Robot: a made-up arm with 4 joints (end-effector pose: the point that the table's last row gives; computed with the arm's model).
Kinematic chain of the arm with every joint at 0, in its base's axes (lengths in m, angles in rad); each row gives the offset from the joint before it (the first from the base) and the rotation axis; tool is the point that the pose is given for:
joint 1: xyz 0 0 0.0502 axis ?
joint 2: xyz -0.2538 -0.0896 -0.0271 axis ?
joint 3: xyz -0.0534 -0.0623 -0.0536 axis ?
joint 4: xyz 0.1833 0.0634 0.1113 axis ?
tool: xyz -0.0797 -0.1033 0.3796
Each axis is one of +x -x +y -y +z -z.
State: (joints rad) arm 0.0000 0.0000 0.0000 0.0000
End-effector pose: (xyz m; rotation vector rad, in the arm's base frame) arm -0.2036 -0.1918 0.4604 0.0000 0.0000 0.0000
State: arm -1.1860 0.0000 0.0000 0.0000
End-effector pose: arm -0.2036 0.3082 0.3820 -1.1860 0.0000 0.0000
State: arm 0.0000 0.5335 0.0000 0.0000
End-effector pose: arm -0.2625 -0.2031 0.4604 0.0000 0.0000 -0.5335
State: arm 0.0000 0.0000 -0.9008 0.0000
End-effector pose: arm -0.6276 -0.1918 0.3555 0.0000 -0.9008 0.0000
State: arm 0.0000 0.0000 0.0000 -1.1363
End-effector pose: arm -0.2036 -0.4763 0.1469 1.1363 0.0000 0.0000
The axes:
joint 1: +x
joint 2: -z
joint 3: +y
joint 4: -x

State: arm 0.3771 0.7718 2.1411 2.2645
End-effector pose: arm -0.1131 0.3067 0.0213 -0.3966 0.8984 1.7751
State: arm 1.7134 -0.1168 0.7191 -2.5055
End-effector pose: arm -0.3801 0.3727 -0.1455 -1.9988 -0.8489 0.2093
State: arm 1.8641 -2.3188 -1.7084 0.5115
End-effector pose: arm 0.0533 0.2065 -0.4755 -1.9375 1.8485 0.1507
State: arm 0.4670 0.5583 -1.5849 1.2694
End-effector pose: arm -0.3976 0.3424 0.2434 -1.0538 -0.6991 -1.5359
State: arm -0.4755 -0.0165 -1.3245 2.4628
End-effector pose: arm -0.1715 0.2017 -0.0641 -2.3379 -1.0167 -1.5260
